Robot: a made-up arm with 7 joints. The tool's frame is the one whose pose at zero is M.
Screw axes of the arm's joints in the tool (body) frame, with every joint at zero. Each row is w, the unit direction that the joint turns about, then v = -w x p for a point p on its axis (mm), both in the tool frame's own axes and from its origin. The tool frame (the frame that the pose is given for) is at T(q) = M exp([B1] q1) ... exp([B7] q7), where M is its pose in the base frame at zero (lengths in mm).
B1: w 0 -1 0 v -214 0 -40
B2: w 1 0 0 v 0 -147 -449
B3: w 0 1 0 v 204 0 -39
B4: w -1 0 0 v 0 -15 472
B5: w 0 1 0 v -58 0 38
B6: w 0 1 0 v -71 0 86
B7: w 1 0 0 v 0 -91 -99
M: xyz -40 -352 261 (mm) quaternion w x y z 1 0 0 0
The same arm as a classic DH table. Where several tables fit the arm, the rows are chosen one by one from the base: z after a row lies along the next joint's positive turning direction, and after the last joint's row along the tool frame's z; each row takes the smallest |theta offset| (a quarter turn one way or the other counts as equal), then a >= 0, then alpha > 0; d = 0 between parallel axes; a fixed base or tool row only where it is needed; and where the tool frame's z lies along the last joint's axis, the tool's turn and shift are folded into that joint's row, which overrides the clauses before.
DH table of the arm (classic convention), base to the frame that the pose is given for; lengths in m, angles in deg. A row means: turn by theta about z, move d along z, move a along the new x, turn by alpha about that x. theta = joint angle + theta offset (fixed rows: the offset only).
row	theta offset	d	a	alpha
base (fixed)	0	0.047	0	90
joint 1	90	-0.097	0.067	90
joint 2	0	-0.079	-0.057	90
joint 3	0	0.023	0.219	90
joint 4	0	-0.077	0.043	-90
joint 5	74.85	0	0.0497	0
joint 6	-74.85	-0.373	-0.162	-90
joint 7	90	-0.086	0.099	90
tool (fixed)	90	0.091	0	0

